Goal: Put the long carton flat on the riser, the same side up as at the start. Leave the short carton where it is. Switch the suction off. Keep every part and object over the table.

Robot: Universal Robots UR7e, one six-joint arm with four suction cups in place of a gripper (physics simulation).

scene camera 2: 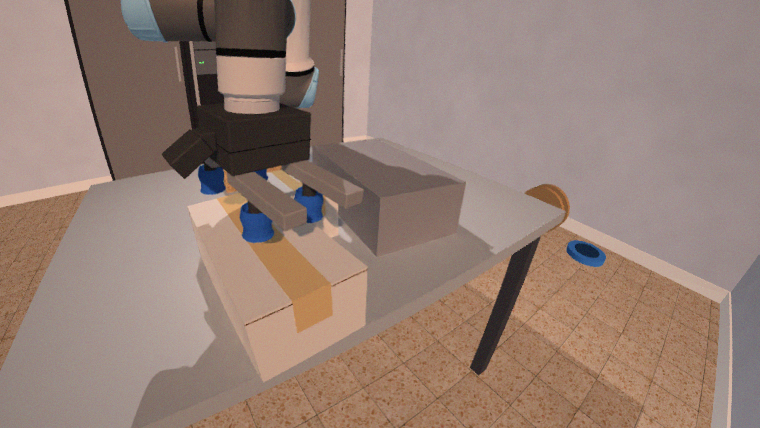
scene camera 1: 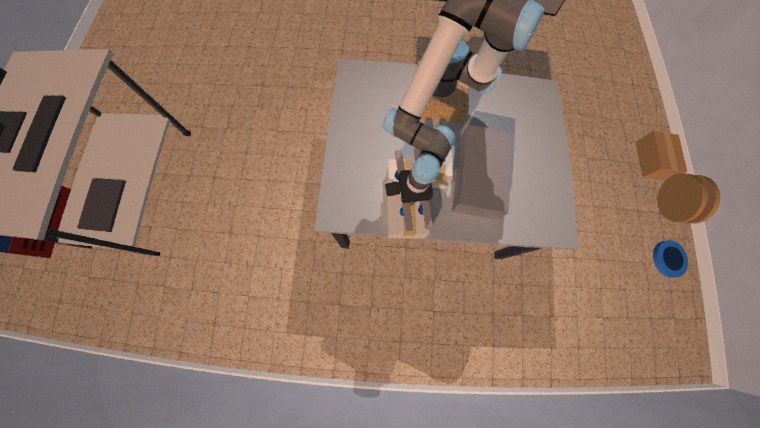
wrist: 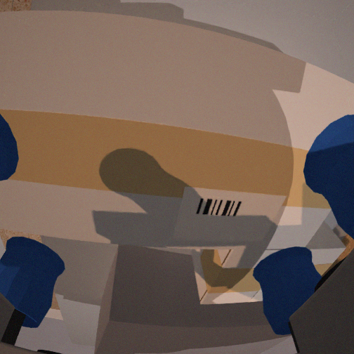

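Where they show: arm's base, origin of its link: [scene camera 1: 439, 82].
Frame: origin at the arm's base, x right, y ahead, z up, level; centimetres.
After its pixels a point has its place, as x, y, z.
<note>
The long carton [scene camera 1: 394, 223] @[28.5, 62.5, -0.2] [scene camera 2: 228, 265] @[28.2, 56.6, -0.1] [wrist: 100, 70] lies flat on the table near its front edge, taped face with the barcode label up. My suction gripper [scene camera 1: 409, 194] @[21.4, 52.4, 4.8] [scene camera 2: 260, 204] @[21.4, 52.4, 4.8] [wrist: 165, 215] is over it, cups pointing down. The cups look slightly above its top, with a small gap; none appears pressed on, and no object hangs from them. The short carton [scene camera 1: 444, 172] @[5.7, 43.6, -0.2] [scene camera 2: 284, 180] @[8.6, 37.0, -0.1] [wrist: 240, 282] stands beside the long carton's far part, partly hidden by the gripper in scene camera 2. The grey riser [scene camera 1: 483, 175] @[-9.6, 46.9, 1.4] [scene camera 2: 420, 217] @[-6.2, 60.3, -4.3] [wrist: 150, 290] stands apart, to the right.
The grey table [scene camera 1: 356, 106] @[38.3, 2.1, -10.6] [scene camera 2: 117, 308] @[43.0, 41.1, -10.6] carries everything; the long carton's near end is close to its front edge. The arm's wooden base block [scene camera 1: 452, 106] @[-3.8, 12.5, -0.8] is at the back. A second table [scene camera 1: 79, 69] stands left. A floor box [scene camera 1: 656, 156] and blue ring [scene camera 1: 658, 260] [scene camera 2: 585, 262] lie right.
</note>
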